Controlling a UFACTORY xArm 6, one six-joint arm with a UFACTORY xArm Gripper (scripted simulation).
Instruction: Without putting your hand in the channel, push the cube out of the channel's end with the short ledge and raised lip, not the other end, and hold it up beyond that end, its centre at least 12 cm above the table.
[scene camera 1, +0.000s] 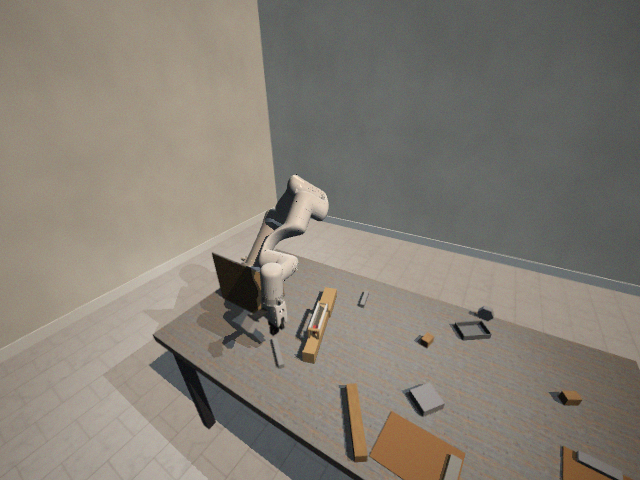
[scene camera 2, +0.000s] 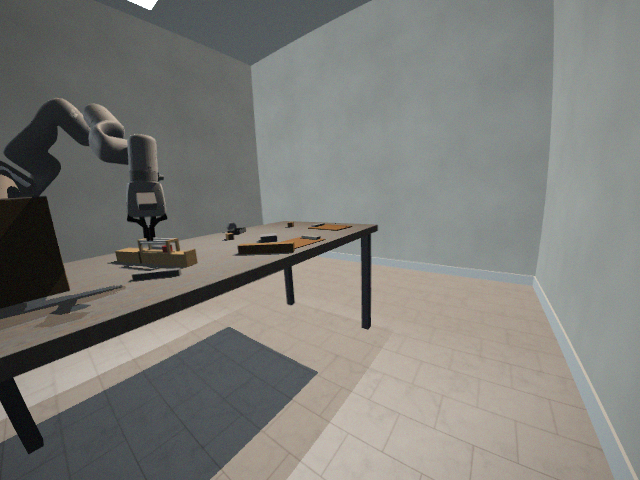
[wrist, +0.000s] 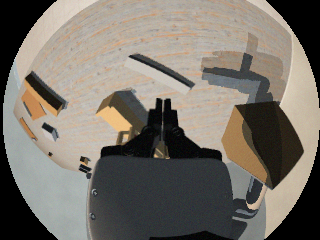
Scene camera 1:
my gripper: 274, 332
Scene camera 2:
my gripper: 150, 240
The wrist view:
my gripper: 162, 107
